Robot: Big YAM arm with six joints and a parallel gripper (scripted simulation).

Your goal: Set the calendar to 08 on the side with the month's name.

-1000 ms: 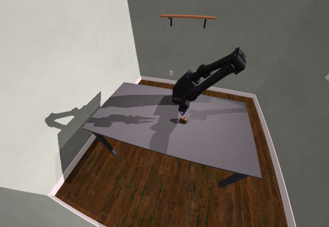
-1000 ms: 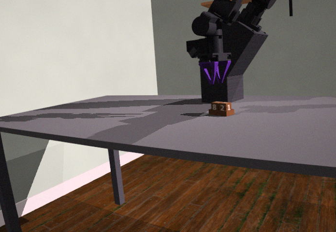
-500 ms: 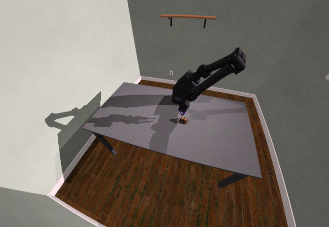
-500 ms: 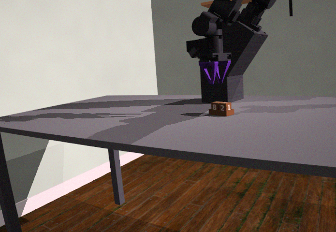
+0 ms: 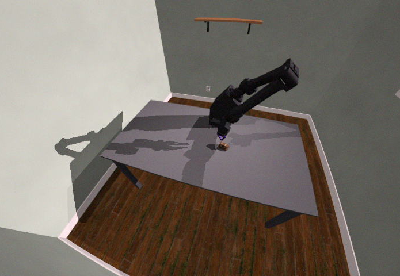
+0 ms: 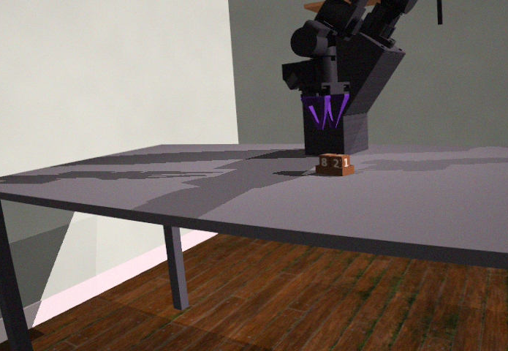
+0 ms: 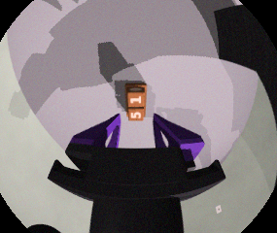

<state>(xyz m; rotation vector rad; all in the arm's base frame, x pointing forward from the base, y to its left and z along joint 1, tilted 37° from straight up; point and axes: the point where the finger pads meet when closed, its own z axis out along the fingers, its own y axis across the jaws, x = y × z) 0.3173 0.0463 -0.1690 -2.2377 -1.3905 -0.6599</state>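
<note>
The brown digit cube is 8 cm below my hand. Round my hand: brown calendar tray: 10 cm below, 2 cm to the left, 1 cm ahead.
</note>
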